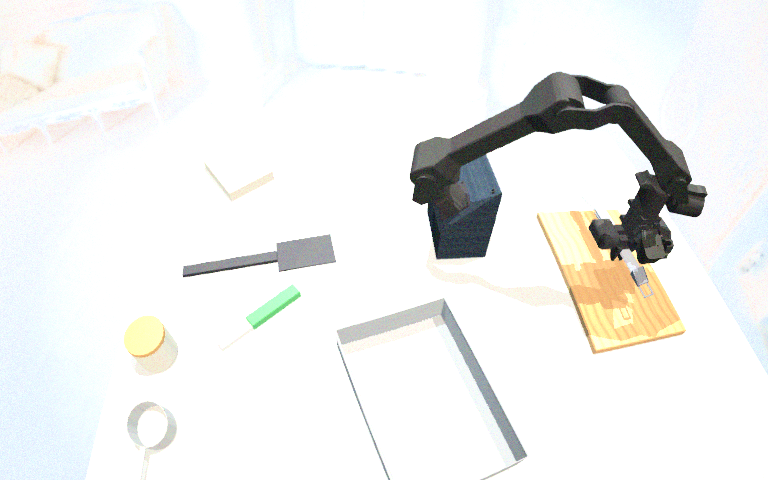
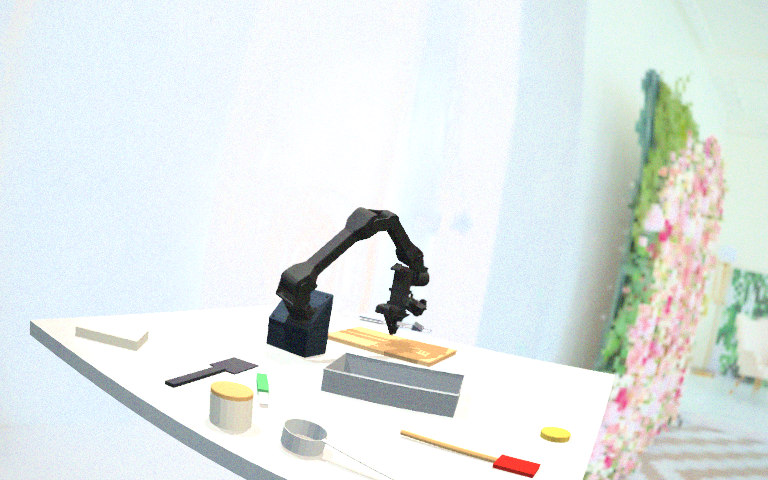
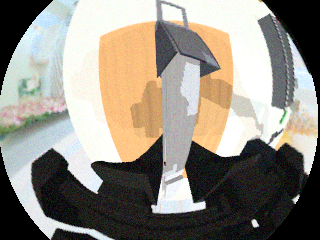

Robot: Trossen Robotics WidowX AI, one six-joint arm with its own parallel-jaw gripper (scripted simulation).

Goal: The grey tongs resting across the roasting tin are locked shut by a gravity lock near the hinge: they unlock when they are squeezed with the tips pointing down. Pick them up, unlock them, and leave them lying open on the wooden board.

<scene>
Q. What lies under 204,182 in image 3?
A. The gripper.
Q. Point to a grey roasting tin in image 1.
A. At 425,396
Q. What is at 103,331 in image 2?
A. A beige block.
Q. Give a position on a grey roasting tin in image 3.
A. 282,72
</scene>
